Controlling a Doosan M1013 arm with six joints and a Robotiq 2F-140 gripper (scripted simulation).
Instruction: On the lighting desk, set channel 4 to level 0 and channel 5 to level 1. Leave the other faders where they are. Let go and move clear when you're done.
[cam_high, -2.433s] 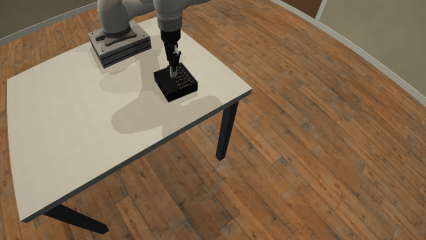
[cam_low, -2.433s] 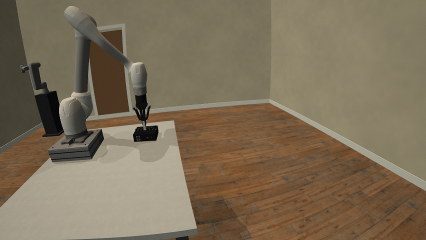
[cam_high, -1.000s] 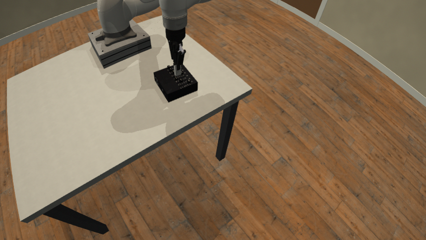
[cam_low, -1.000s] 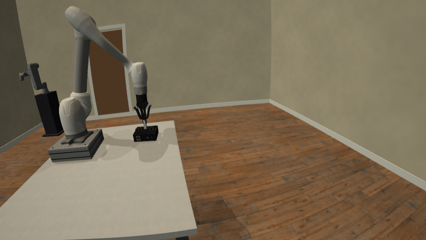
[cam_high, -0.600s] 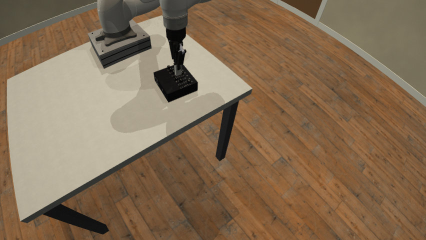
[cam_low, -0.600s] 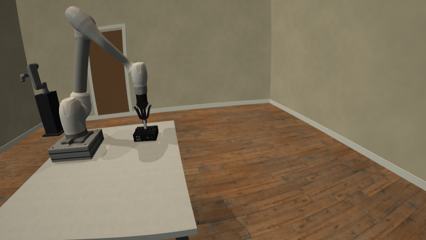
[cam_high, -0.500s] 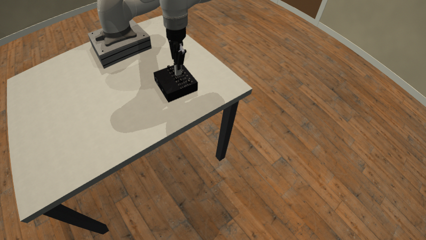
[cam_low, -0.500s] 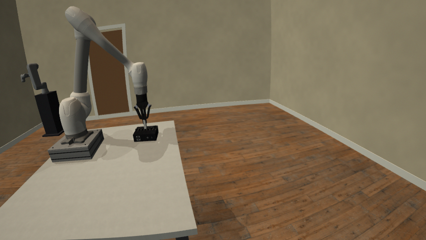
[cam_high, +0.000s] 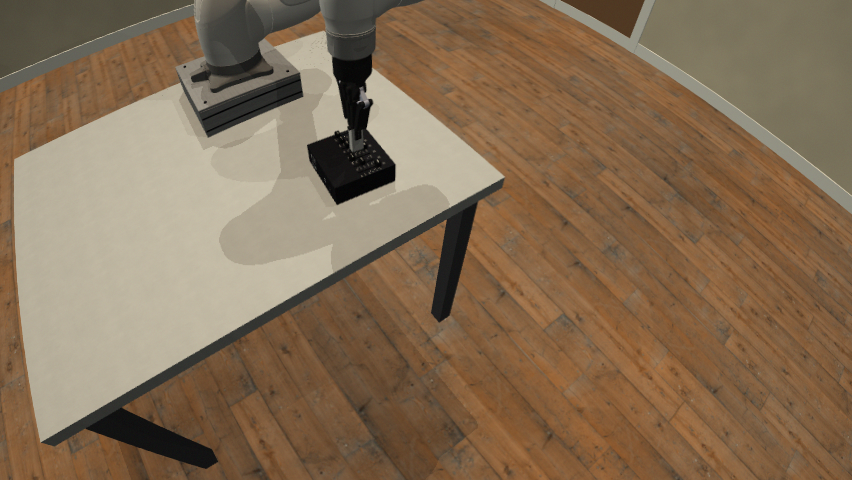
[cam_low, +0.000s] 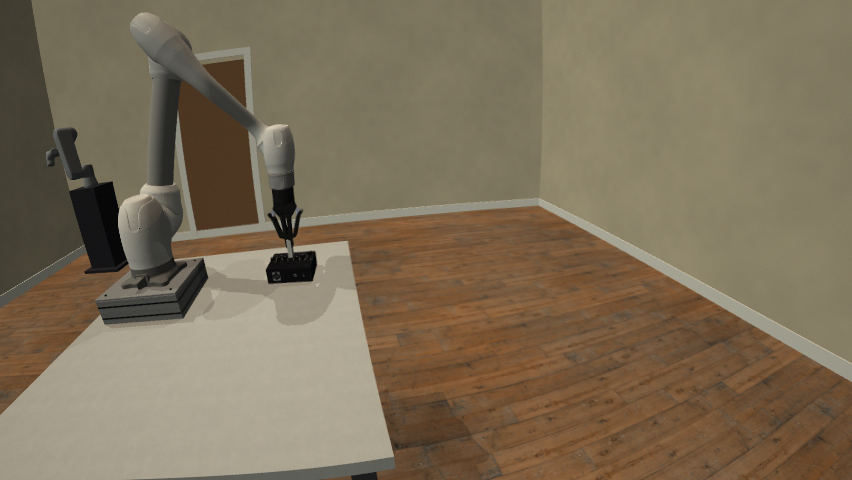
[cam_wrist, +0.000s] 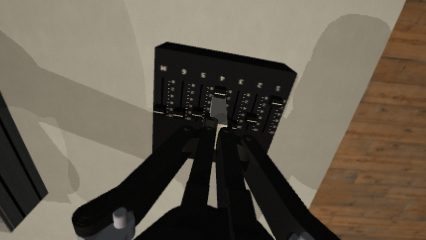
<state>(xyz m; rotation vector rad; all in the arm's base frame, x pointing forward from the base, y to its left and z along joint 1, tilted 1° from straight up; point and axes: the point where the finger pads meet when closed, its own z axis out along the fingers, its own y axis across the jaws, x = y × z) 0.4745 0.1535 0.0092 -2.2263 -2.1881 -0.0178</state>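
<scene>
Right now the channel 4 fader cap is 2 cm to the left of my hand and 3 cm below it. The rest, counted from my hand: channel 5 fader cap (2 cm behind, 1 cm to the right, 3 cm below); channel 2 fader cap (4 cm ahead, 1 cm to the right, 3 cm below); channel 3 fader cap (2 cm ahead, 2 cm to the right, 3 cm below).
</scene>
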